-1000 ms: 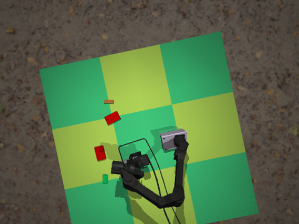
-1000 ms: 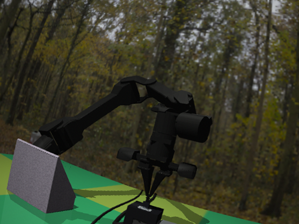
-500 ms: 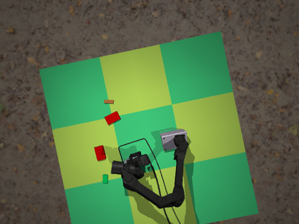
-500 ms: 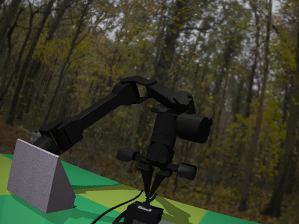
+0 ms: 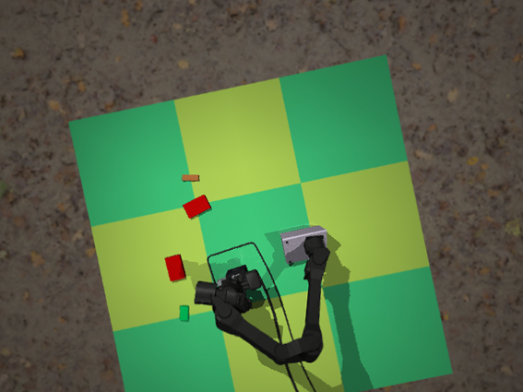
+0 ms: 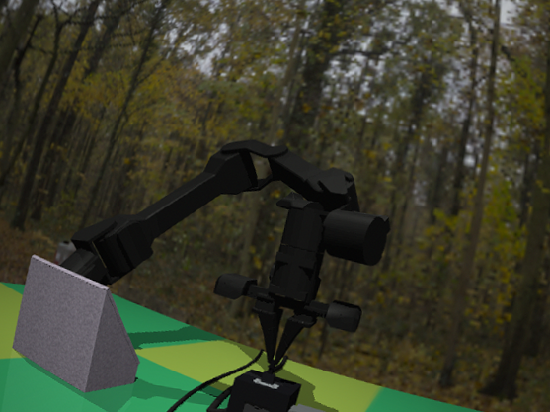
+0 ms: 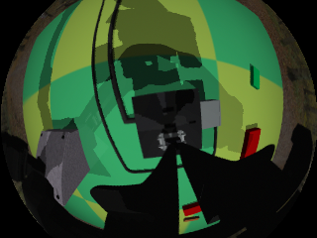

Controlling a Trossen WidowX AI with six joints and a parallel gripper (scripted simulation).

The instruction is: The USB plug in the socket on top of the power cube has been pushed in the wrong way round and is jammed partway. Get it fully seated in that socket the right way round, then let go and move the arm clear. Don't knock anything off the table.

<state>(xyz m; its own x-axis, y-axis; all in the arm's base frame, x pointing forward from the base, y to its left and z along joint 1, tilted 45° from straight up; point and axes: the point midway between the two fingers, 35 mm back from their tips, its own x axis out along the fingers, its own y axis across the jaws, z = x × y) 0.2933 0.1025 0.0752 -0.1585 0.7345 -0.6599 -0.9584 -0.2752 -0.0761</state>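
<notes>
Right now my gripper tip is 20 mm above the dark USB plug. Also, from my gripper tip: green block (230 mm ahead, 140 mm to the left, 100 mm below); then brown block (160 mm ahead, 400 mm to the right, 100 mm below); then light USB socket (40 mm below).
</notes>
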